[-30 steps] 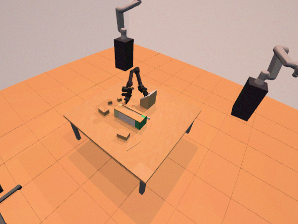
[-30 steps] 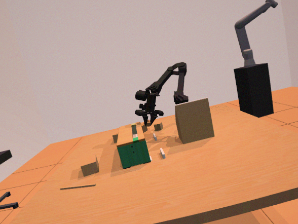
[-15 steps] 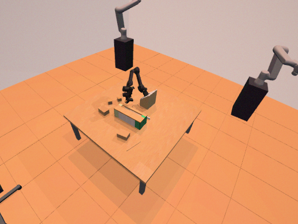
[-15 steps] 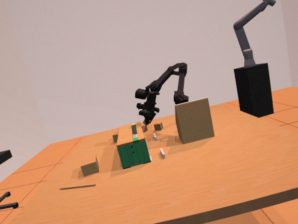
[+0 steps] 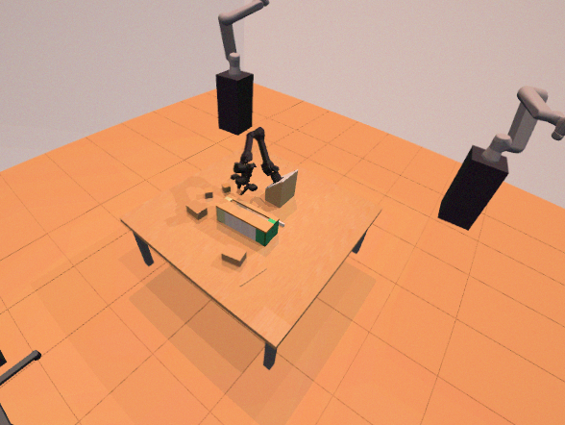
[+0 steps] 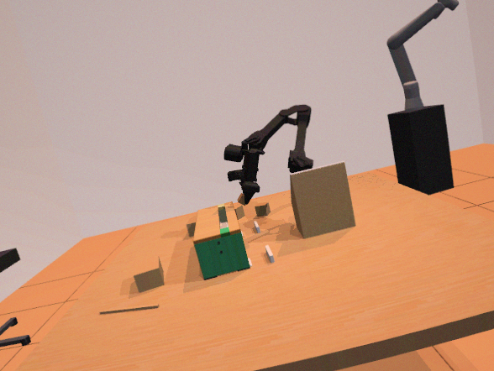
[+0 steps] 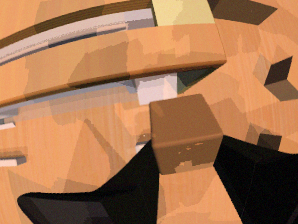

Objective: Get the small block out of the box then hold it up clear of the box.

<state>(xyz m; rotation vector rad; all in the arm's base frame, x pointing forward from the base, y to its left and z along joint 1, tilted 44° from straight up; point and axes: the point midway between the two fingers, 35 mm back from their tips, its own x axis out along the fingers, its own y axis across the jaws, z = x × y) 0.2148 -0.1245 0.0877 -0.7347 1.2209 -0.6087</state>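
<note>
The orange block lies 2 cm above my gripper tip and 1 cm ahead of it. From my gripper tip the other things lie so: long box (14 cm to the left, 9 cm ahead, 6 cm below); then thin stick (42 cm ahead, 40 cm to the left, 12 cm below).
</note>
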